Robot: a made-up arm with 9 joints. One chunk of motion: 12 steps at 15 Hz.
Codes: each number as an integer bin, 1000 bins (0 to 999) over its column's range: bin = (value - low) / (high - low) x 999, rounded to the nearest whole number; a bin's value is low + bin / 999 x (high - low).
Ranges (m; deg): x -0.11..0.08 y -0.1..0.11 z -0.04..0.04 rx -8..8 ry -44..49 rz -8..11
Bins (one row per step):
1: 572 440 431 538 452 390
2: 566 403 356 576 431 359
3: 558 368 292 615 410 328
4: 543 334 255 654 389 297
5: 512 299 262 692 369 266
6: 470 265 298 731 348 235
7: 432 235 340 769 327 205
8: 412 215 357 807 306 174
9: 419 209 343 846 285 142
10: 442 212 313 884 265 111
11: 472 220 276 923 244 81
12: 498 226 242 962 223 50
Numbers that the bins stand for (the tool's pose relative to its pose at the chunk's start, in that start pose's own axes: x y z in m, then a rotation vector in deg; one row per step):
1: -0.0012 -0.0075 -0.0055 0.62 -1.92 -0.58
2: -0.0024 -0.0153 -0.0115 1.23 -3.88 -1.17
3: -0.0039 -0.0226 -0.0166 1.85 -5.83 -1.76
4: -0.0067 -0.0298 -0.0196 2.47 -7.79 -2.35
5: -0.0126 -0.0371 -0.0190 3.08 -9.65 -2.94
6: -0.0206 -0.0443 -0.0161 3.71 -11.60 -3.53
7: -0.0278 -0.0506 -0.0128 4.32 -13.56 -4.10
8: -0.0316 -0.0548 -0.0114 4.92 -15.51 -4.69
9: -0.0303 -0.0561 -0.0125 5.55 -17.47 -5.30
10: -0.0259 -0.0554 -0.0149 6.16 -19.33 -5.89
11: -0.0202 -0.0538 -0.0179 6.78 -21.29 -6.46
12: -0.0153 -0.0525 -0.0206 7.41 -23.24 -7.05

